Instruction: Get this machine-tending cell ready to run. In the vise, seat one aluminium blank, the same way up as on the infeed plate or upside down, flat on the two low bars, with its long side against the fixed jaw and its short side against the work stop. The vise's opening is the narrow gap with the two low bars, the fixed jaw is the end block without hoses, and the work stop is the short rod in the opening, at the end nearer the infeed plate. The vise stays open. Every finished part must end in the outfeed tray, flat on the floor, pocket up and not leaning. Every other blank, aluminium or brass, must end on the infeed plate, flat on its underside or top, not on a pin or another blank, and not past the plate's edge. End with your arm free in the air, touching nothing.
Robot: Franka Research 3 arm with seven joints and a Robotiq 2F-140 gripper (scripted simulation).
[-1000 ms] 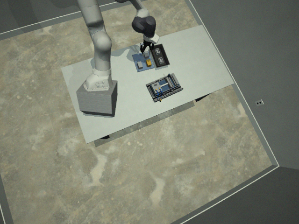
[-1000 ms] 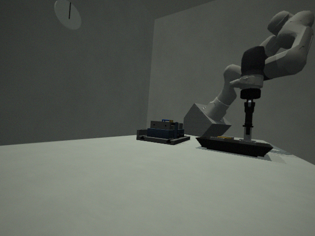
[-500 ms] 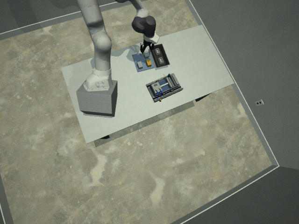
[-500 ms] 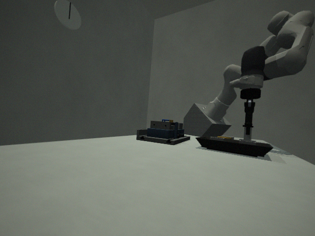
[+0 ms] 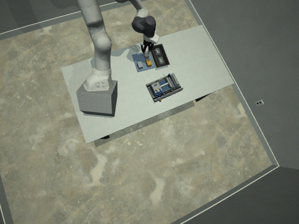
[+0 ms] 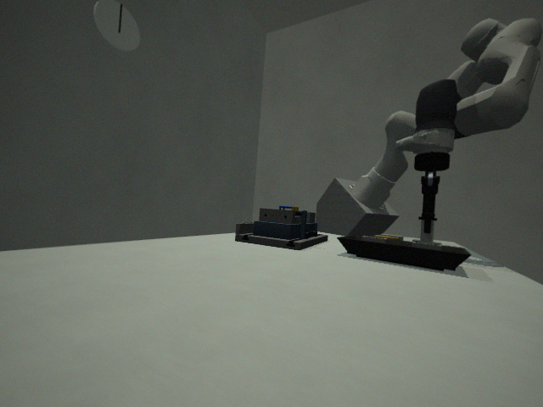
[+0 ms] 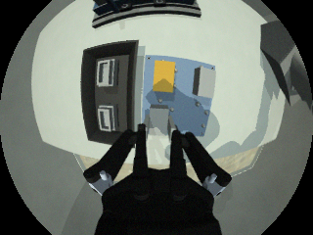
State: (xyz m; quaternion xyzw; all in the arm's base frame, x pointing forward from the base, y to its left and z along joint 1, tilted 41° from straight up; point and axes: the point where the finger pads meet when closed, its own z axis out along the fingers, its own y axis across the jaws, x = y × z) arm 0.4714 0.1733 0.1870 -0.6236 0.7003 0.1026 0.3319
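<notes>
Now: the brass blank 1 cm behind my hand, 9 cm to the right of it and 4 cm below it.
</notes>
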